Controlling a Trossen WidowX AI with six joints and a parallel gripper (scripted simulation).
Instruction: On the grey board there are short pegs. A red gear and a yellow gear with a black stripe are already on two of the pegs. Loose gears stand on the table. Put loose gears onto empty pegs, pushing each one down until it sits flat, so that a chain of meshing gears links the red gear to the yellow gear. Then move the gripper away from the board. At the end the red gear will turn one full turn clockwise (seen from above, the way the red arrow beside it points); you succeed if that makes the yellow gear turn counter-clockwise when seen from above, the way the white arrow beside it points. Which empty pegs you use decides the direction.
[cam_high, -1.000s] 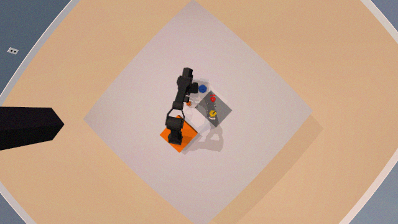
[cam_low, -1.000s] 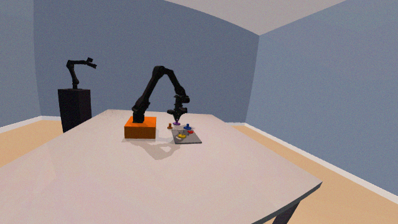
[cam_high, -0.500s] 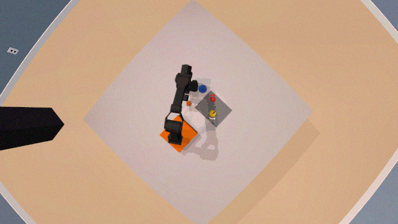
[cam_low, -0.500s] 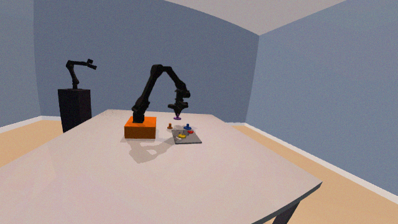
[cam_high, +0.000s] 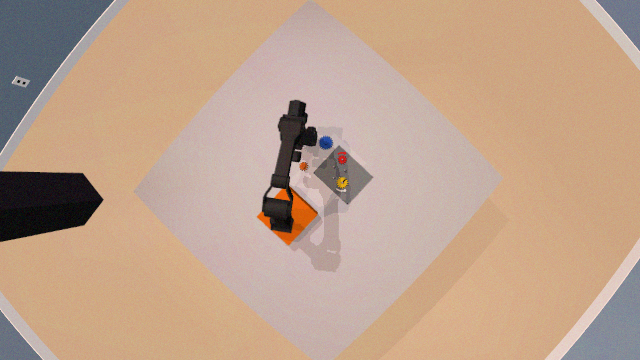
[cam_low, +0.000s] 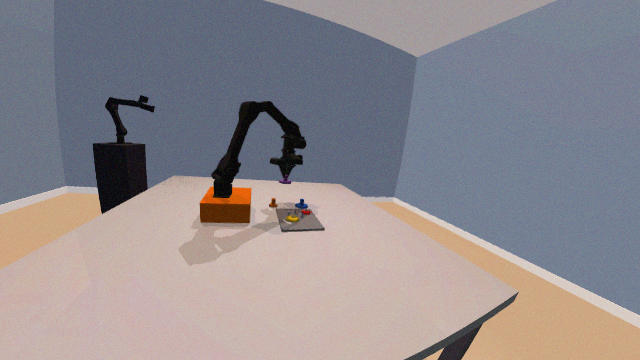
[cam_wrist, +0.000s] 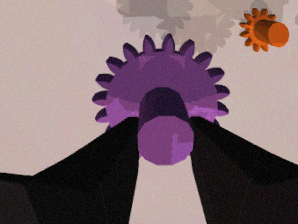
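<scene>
My gripper tip is 180 mm to the left of the red gear, 120 mm above it and 80 mm short of it. The rest, counted from my gripper tip: orange gear: 110 mm below, 80 mm to the right, 60 mm behind; then blue gear: 110 mm below, 80 mm to the right, 80 mm ahead; then purple gear: 10 mm below.
</scene>
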